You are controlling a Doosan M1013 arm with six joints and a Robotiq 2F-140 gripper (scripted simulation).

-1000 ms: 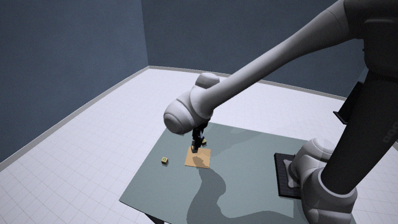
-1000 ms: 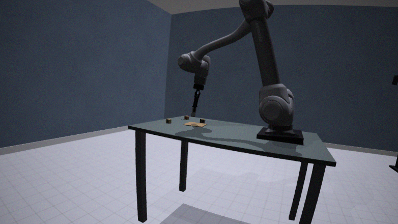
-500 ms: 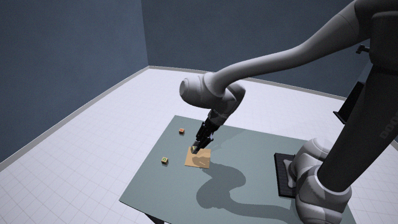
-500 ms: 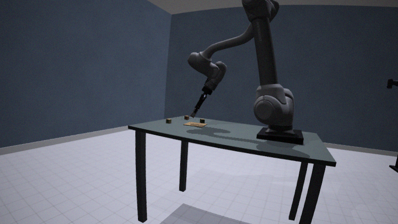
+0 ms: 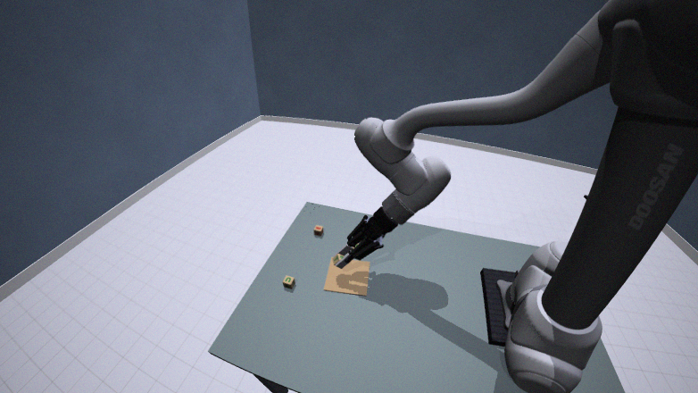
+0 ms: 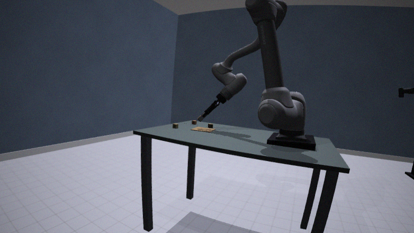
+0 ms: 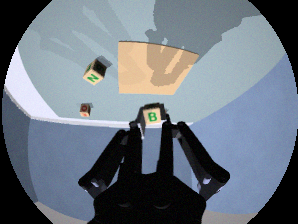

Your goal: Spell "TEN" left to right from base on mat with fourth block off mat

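My gripper is now 2 cm past the tan mat, 1 cm to the right of it and 9 cm above it. From my hand the other things lie so: block 1 cm ahead, 1 cm to the left, 2 cm below.
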